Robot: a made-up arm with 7 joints.
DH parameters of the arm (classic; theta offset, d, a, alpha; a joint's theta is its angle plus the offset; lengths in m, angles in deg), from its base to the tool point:
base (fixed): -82.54 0 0.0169 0
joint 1: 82.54 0.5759 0.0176 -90
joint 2: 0 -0.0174 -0.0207 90
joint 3: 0 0.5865 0.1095 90
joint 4: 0 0.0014 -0.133 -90
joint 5: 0 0.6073 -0.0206 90
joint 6: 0 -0.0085 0.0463 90
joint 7: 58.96 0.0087 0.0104 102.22
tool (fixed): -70.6 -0.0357 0 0
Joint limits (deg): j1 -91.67..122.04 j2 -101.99..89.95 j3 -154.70..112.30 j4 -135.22..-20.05 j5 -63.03..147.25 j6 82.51..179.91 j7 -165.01..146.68
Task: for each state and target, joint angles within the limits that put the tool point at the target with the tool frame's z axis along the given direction. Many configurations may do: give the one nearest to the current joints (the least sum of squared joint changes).
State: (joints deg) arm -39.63 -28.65 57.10 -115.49 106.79 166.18 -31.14
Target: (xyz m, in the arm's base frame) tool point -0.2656 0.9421 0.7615 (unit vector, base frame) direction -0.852 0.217 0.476
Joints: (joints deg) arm -28.22 -78.86 89.85 -86.41 91.49 166.82 -44.98
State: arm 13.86 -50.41 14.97 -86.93 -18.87 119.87 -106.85
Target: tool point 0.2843 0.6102 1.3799 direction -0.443 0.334 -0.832
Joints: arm -39.59 -42.17 59.27 -92.71 -16.55 117.47 -86.95
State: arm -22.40 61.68 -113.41 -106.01 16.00 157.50 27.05
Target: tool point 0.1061 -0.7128 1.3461 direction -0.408 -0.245 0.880
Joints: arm -6.85 39.15 -116.54 -92.83 35.55 128.07 44.86
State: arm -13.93 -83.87 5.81 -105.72 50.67 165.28 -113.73
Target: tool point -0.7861 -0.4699 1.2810 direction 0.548 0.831 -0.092
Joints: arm 7.27 -82.45 -24.85 -77.20 33.49 164.23 -133.76
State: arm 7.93 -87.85 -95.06 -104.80 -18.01 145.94 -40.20
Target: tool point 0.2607 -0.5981 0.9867 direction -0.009 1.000 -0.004
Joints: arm 26.98 -57.78 -64.01 -135.06 -53.21 151.47 -64.06
